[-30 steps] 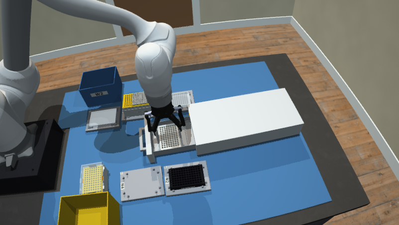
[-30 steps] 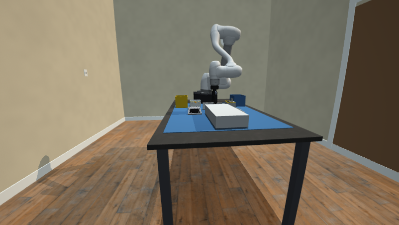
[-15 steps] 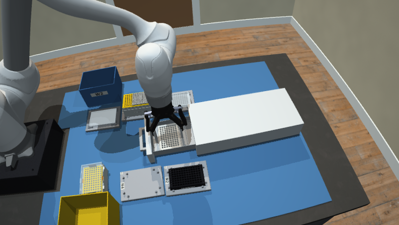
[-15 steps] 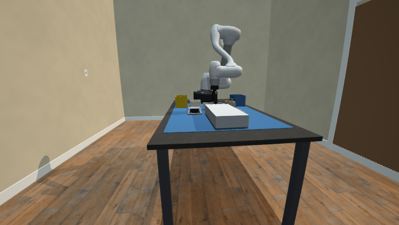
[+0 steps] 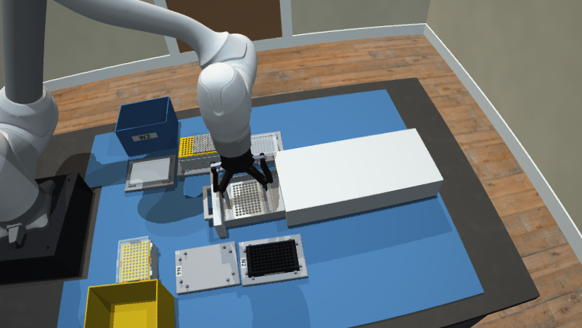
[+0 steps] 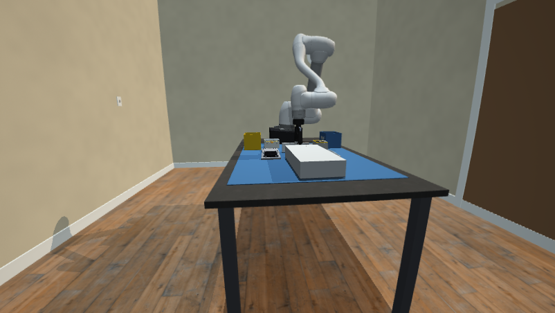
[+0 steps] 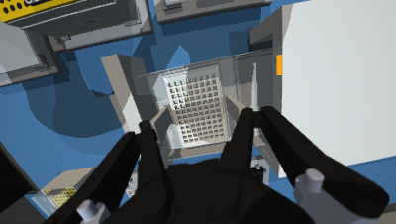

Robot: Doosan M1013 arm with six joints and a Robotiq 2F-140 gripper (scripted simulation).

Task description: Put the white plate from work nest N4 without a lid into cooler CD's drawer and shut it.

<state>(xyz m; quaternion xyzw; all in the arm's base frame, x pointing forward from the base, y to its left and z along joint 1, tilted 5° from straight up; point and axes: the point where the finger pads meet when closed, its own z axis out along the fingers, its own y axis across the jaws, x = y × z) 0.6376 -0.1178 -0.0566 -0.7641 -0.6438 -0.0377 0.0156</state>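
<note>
Right now the white plate is 2 cm below my hand. Also, from my hand: white cooler CD 17 cm ahead, 3 cm to the right, 1 cm below; then drawer 4 cm ahead, 2 cm below, 1 cm to the right; then black plate 20 cm to the right, 2 cm below, 1 cm ahead.
</note>
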